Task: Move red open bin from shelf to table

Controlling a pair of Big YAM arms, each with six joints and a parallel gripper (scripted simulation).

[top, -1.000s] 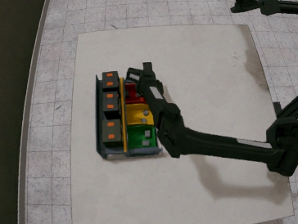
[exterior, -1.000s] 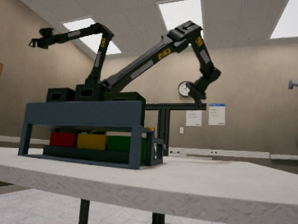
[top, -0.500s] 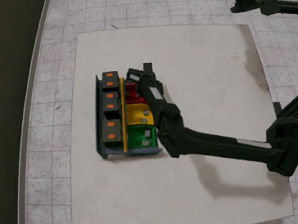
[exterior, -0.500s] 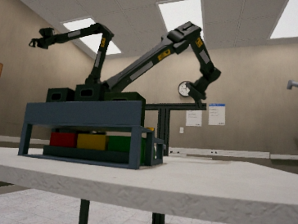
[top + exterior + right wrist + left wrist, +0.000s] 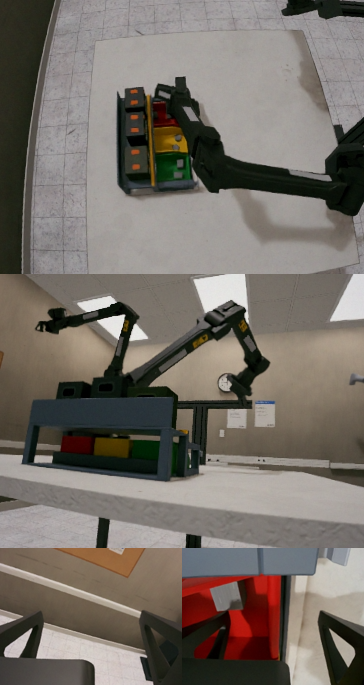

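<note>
Right now the red bin is 8 cm ahead of my left hand and 1 cm above it. The rest, counted from my left hand: green bin (23 cm to the left, 7 cm ahead, 1 cm above); yellow bin (11 cm to the left, 8 cm ahead, 1 cm above).
</note>
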